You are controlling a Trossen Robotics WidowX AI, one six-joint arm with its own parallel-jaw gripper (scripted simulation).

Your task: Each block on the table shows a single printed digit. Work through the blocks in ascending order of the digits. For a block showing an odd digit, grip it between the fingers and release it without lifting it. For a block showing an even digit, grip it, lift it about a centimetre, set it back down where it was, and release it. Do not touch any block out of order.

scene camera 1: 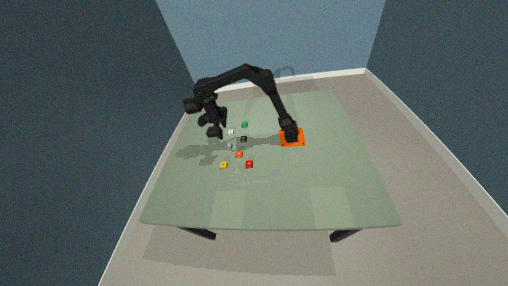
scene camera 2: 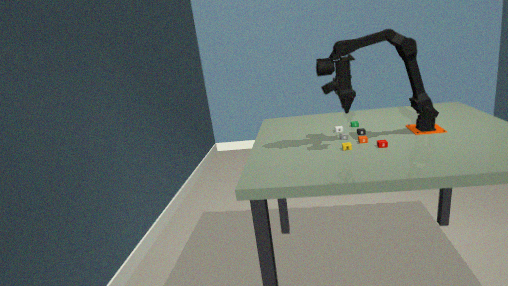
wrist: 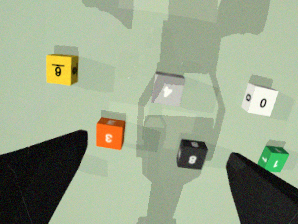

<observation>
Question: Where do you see a yellow block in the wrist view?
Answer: At 61,69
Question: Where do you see a black block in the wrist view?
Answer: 191,154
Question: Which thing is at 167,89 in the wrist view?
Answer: A grey block.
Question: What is the gripper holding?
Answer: Nothing.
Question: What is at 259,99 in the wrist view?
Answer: A white block.
</observation>
